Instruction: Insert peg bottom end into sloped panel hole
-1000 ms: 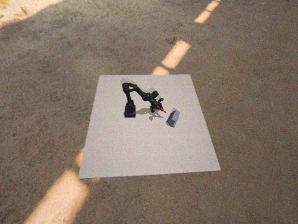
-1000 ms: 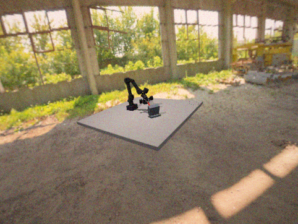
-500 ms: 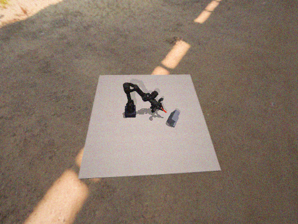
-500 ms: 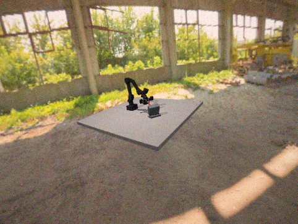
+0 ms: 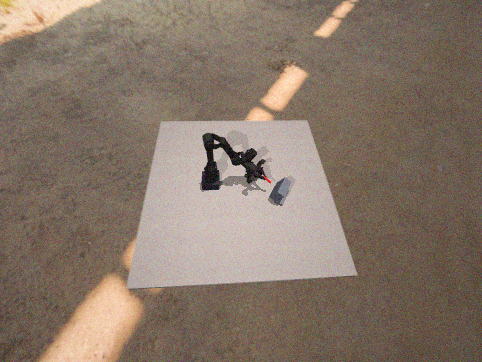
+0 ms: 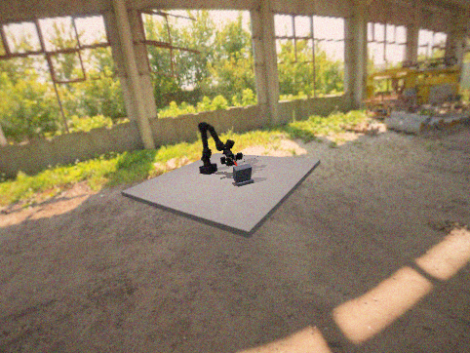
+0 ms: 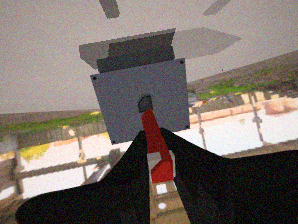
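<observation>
Now: the sloped panel 10 cm ahead of my gripper tip, 5 cm to the right of it and 4 cm below it. Round my gripper tip: red peg 1 cm behind, 1 cm to the left, 1 cm above.
</observation>
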